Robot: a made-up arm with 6 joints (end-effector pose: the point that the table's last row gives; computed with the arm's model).
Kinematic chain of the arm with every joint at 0, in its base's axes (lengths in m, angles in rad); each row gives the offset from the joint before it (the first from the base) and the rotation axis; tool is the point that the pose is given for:
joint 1: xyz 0 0 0.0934 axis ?
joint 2: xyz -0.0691 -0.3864 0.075 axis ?
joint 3: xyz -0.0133 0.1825 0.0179 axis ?
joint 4: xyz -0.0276 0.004 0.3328 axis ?
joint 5: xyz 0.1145 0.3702 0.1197 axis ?
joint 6: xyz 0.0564 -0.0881 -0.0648 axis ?
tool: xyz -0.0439 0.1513 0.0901
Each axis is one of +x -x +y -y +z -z.
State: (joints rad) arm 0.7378 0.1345 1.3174 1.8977 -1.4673 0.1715
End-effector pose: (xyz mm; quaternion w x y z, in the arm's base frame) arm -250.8 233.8 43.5 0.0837 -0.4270 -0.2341 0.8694
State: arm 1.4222 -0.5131 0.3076 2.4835 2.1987 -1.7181
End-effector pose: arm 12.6 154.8 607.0 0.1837 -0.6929 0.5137 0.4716
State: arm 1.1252 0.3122 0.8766 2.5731 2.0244 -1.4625
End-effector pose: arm -147.9 186.8 41.5 0.2601 0.8376 -0.4748 -0.0727
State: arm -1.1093 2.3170 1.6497 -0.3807 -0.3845 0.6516
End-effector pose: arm 457.1 -752.5 134.3 0.6751 0.0918 0.6335 -0.3667
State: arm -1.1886 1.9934 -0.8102 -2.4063 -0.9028 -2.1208
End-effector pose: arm -142.5 -355.0 478.9 0.3762 -0.6371 -0.3839 -0.5524
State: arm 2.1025 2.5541 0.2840 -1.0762 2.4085 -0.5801
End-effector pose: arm 214.6 -1025.3 -176.9 0.6416 0.6556 0.3955 0.0461
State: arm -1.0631 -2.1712 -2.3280 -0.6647 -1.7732 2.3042
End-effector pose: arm -268.2 -233.2 279.8 0.4585 0.4367 -0.3698 0.6800
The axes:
joint 1: +y
joint 2: -z
joint 3: -x
joint 4: -y
joint 5: -z
joint 6: -x

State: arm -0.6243 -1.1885 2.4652 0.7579 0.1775 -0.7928
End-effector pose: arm 21.3 -380.3 -584.7 0.1800 -0.6975 -0.5021 0.4786
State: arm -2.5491 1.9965 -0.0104 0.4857 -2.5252 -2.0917
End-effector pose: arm -850.3 -797.4 -142.5 0.4652 0.2117 -0.5198 0.6845
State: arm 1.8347 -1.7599 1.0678 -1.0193 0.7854 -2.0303
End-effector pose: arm 323.8 -449.2 773.1 0.5618 0.4911 0.6574 -0.1054
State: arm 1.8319 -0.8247 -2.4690 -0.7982 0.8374 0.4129
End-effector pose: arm 88.2 -487.5 -192.5 0.2625 -0.6566 -0.7067 0.0233
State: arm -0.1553 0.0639 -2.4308 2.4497 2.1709 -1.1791
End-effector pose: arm -317.1 -622.9 293.8 0.8729 0.0081 0.1113 0.4749
